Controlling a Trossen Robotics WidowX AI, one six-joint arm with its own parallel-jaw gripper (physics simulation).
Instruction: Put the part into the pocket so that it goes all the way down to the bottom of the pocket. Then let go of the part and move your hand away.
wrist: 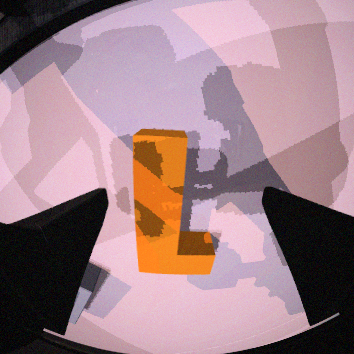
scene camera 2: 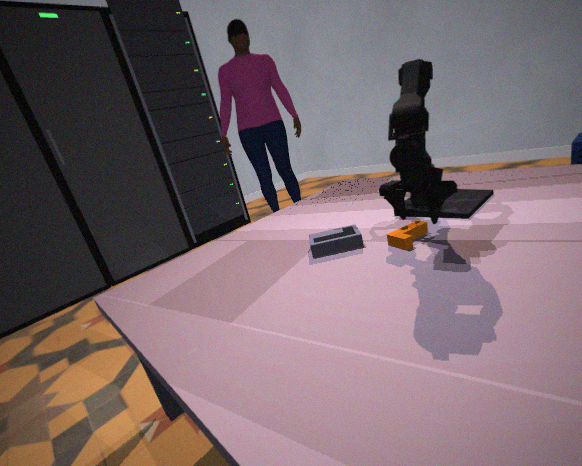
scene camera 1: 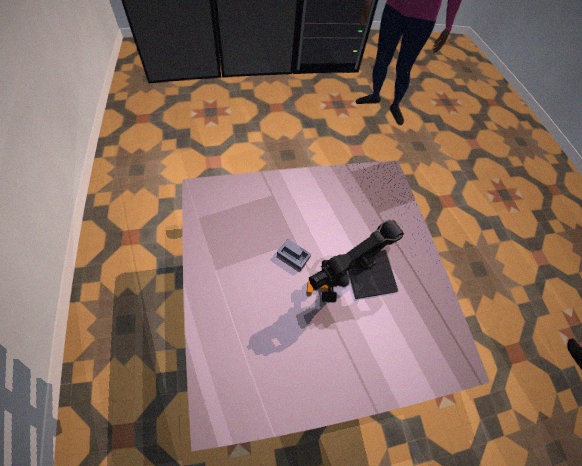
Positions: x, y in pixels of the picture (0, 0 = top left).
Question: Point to an orange block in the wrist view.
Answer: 158, 155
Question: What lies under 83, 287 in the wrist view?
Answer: A grey pocket fixture.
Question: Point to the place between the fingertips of my gripper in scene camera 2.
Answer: At 418, 221
